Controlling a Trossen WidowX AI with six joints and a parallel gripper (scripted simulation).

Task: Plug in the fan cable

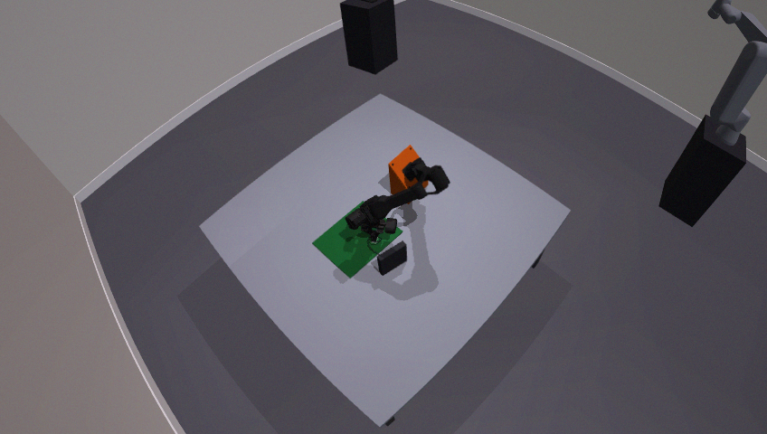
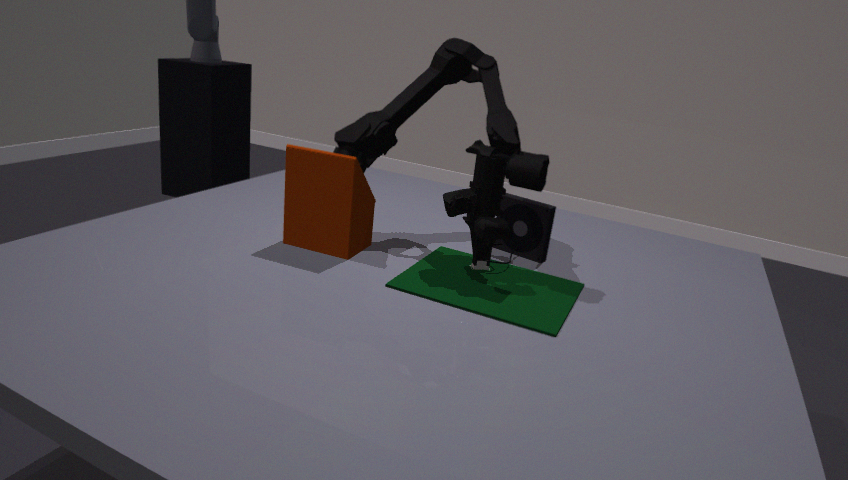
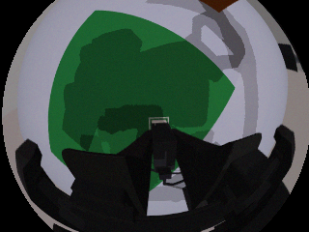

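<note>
My gripper tip is 1 cm below the dark plug and 1 cm short of it. Also, from my gripper tip: green board (6 cm to the right, 4 cm below, 4 cm ahead); then black fan (13 cm to the left, 6 cm ahead, 4 cm above).
</note>
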